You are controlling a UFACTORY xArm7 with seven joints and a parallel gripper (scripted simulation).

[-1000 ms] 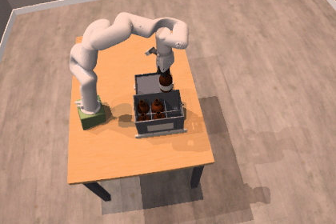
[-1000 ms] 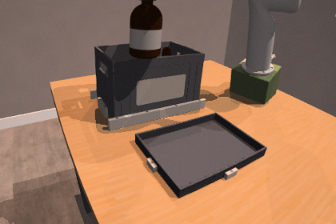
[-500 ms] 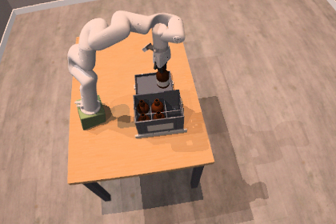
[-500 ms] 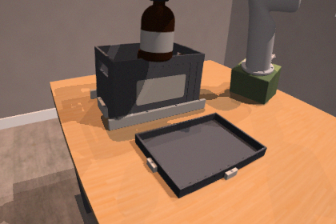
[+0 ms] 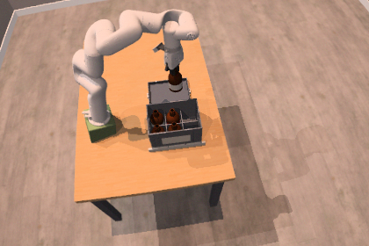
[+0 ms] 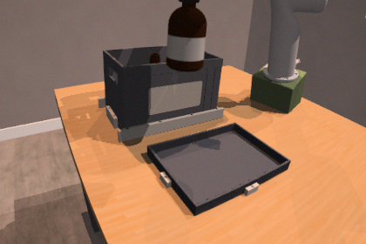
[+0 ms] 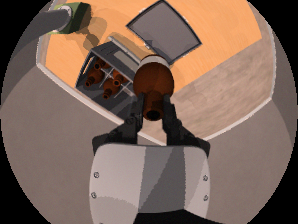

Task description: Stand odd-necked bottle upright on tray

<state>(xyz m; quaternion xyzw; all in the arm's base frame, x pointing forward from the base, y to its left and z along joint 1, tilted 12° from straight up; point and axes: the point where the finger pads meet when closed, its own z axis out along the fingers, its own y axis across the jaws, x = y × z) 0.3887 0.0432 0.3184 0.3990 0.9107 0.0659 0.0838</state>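
Right now the glass bottle is 7 cm below my hand. The rest, counted from my hand: crate (4 cm behind, 17 cm to the right, 25 cm below); dark tray (4 cm behind, 10 cm to the left, 32 cm below).
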